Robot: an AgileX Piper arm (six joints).
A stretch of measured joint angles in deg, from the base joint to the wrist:
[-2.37 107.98 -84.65 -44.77 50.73 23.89]
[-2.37 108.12 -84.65 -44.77 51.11 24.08]
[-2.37 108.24 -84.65 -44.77 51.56 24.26]
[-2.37 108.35 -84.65 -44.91 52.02 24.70]
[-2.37 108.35 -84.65 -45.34 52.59 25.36]
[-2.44 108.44 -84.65 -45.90 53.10 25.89]
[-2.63 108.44 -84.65 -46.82 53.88 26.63]
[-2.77 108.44 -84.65 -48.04 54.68 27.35]
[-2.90 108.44 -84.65 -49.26 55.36 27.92]
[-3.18 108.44 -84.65 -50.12 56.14 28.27]
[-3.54 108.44 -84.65 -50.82 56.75 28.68]
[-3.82 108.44 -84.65 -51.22 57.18 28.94]
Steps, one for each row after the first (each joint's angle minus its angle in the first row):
[0.00 0.14 0.00 0.00 0.38 0.19]
[0.00 0.26 0.00 0.00 0.83 0.37]
[0.00 0.37 0.00 -0.14 1.29 0.81]
[0.00 0.37 0.00 -0.57 1.86 1.47]
[-0.07 0.46 0.00 -1.13 2.37 2.00]
[-0.26 0.46 0.00 -2.05 3.15 2.74]
[-0.40 0.46 0.00 -3.27 3.95 3.46]
[-0.53 0.46 0.00 -4.49 4.63 4.03]
[-0.81 0.46 0.00 -5.35 5.41 4.38]
[-1.17 0.46 0.00 -6.05 6.02 4.79]
[-1.45 0.46 0.00 -6.45 6.45 5.05]

